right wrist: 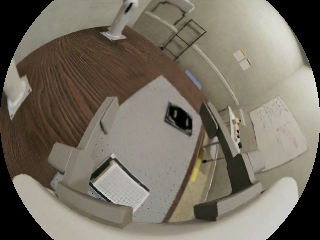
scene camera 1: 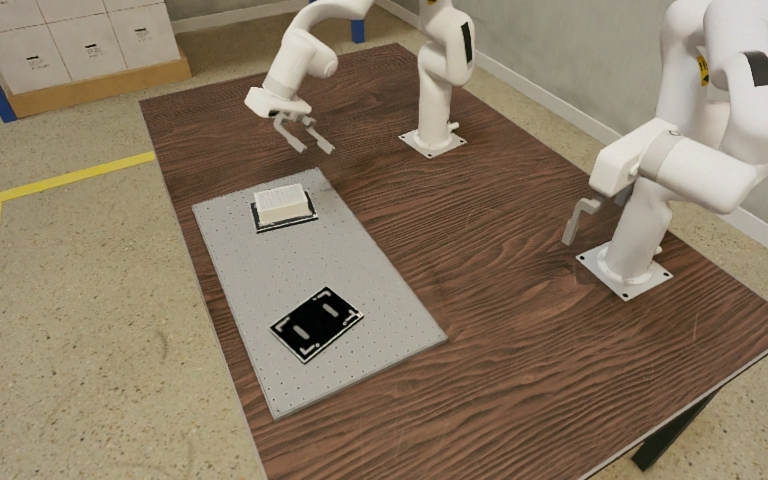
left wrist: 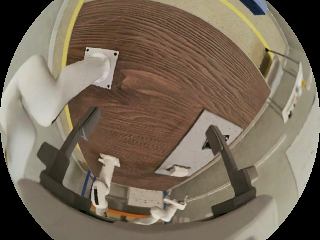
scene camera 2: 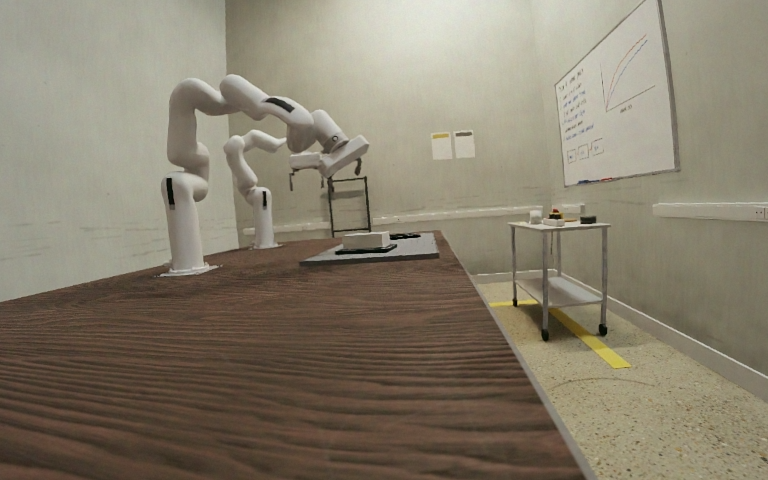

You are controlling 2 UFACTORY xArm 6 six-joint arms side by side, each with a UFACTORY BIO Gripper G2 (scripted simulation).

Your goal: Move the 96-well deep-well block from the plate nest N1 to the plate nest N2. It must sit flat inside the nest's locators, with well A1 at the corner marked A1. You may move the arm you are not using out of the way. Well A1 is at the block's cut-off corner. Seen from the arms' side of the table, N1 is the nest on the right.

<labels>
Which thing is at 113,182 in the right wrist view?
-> A white deep-well block.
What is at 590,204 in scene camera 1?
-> My left gripper.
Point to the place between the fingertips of my right gripper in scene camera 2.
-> At 344,182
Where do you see a white deep-well block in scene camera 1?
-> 287,202
</labels>
